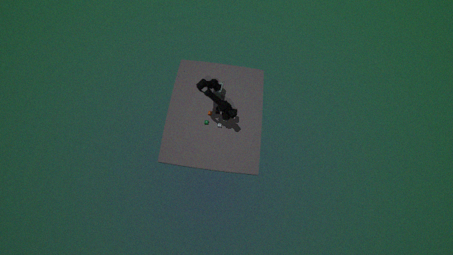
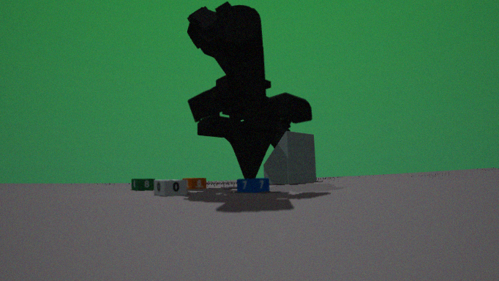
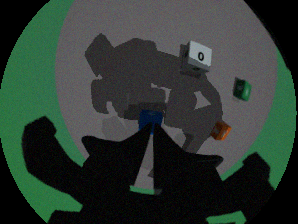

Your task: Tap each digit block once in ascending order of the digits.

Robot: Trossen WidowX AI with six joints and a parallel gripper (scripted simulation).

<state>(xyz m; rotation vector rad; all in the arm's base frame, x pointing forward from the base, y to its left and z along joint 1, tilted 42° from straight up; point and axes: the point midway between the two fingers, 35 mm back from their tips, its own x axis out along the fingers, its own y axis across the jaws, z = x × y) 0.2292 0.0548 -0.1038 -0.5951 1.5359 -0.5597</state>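
Now: gripper tip 1 cm above the blue block. Round my gripper tip: orange block 1 cm ahead, 14 cm to the right, 1 cm below; white block 11 cm ahead, 4 cm to the right, 1 cm below; green block 10 cm ahead, 16 cm to the right, 1 cm below.
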